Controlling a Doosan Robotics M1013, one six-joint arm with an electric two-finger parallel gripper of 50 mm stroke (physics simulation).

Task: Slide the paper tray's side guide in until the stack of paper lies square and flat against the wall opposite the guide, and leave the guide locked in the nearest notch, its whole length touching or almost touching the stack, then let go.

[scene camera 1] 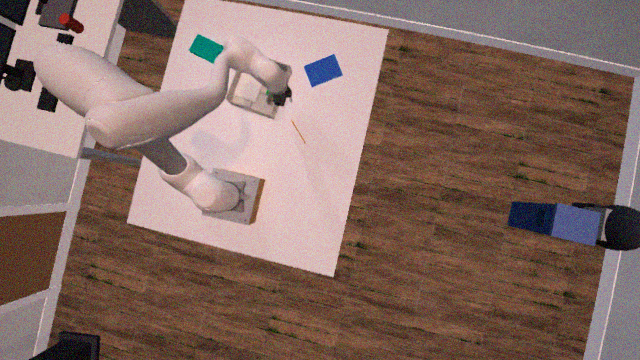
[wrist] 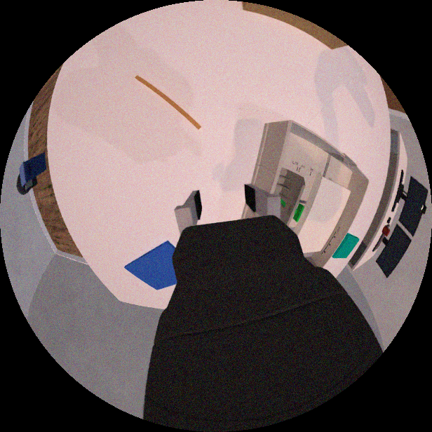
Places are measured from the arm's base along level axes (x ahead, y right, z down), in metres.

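Pixels of known places: gripper, between the fingertips: (scene camera 1: 286,100).
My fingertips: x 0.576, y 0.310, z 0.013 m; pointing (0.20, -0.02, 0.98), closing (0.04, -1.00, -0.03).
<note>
Ahead of a thing's pixels: the offset from my fingertips to its top centre. Level surfaces: height alone.
The paper tray @(dx +0.118, dy -0.192, dz +0.008 m) (scene camera 1: 253,111) (wrist: 272,147) is a beige, open box on the white table, partly hidden under my wrist in the scene view. The white paper stack (wrist: 327,202) lies inside it, towards the tray's wall on the right of the wrist view. The grey, ribbed side guide (wrist: 294,186) stands on the other side of the stack, with a green tab (wrist: 298,213) beside it. A strip of tray floor shows between guide and stack. My gripper (scene camera 1: 287,99) (wrist: 222,195) is open and empty. One finger overlaps the tray's near side in the wrist view; its height is unclear.
A blue sheet @(dx +0.239, dy +0.202, dz +0.093 m) (scene camera 1: 323,70) (wrist: 155,266) and a teal block @(dx +0.385, dy -0.581, dz +0.084 m) (scene camera 1: 206,48) (wrist: 346,246) lie on either side of the tray. A thin orange stick @(dx -0.159, dy +0.060, dz +0.095 m) (scene camera 1: 298,132) (wrist: 169,101) lies on the table @(dz +0.102 m) (scene camera 1: 300,225). My arm's base stands on a grey plate (scene camera 1: 243,216).
</note>
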